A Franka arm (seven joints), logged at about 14 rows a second.
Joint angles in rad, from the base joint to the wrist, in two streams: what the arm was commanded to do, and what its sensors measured. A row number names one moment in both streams.
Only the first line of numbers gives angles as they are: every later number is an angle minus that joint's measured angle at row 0.
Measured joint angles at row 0:
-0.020, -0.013, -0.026, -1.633, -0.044, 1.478, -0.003
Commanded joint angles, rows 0 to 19:
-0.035, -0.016, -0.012, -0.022, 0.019, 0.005, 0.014
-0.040, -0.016, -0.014, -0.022, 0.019, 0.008, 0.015
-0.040, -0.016, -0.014, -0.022, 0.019, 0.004, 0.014
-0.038, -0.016, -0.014, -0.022, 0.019, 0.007, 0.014
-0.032, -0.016, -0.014, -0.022, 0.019, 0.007, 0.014
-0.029, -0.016, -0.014, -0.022, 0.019, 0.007, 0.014
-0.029, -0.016, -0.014, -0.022, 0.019, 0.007, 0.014
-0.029, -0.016, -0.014, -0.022, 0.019, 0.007, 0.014
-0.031, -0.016, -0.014, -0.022, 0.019, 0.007, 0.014
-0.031, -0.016, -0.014, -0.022, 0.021, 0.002, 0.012
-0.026, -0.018, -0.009, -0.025, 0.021, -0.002, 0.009
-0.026, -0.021, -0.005, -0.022, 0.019, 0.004, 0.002
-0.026, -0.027, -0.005, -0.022, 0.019, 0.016, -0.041
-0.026, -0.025, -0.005, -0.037, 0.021, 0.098, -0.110
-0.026, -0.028, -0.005, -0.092, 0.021, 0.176, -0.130
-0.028, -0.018, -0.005, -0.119, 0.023, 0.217, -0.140
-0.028, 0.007, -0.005, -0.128, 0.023, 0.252, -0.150
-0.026, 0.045, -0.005, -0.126, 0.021, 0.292, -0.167
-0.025, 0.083, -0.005, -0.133, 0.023, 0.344, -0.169
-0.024, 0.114, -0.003, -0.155, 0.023, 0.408, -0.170
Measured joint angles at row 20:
-0.021, 0.055, -0.005, -0.132, 0.001, 0.320, -0.141
